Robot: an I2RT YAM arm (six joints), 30 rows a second.
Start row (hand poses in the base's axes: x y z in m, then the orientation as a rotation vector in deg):
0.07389 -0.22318 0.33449 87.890 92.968 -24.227
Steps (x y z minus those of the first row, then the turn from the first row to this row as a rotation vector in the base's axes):
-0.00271 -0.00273 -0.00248 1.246 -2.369 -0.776
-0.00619 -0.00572 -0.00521 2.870 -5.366 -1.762
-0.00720 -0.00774 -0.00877 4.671 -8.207 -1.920
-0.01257 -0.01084 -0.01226 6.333 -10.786 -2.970
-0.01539 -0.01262 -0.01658 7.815 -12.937 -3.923
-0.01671 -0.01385 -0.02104 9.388 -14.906 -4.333
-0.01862 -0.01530 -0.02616 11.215 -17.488 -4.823
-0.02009 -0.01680 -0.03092 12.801 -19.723 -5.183
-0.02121 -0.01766 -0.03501 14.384 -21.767 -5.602
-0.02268 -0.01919 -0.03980 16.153 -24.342 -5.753
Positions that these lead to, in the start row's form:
0.07118 -0.22591 0.33201 89.427 91.131 -21.747
0.06770 -0.22890 0.32928 91.340 88.776 -18.578
0.06669 -0.23092 0.32572 92.604 87.150 -14.963
0.06132 -0.23402 0.32223 94.483 84.991 -12.144
0.05850 -0.23580 0.31791 96.133 83.131 -9.756
0.05718 -0.23703 0.31345 97.365 81.809 -7.157
0.05527 -0.23848 0.30833 98.718 79.982 -3.912
0.05380 -0.23998 0.30357 99.788 78.410 -1.069
0.05268 -0.24084 0.29948 100.889 76.917 1.589
0.05121 -0.24237 0.29469 101.754 75.199 4.941

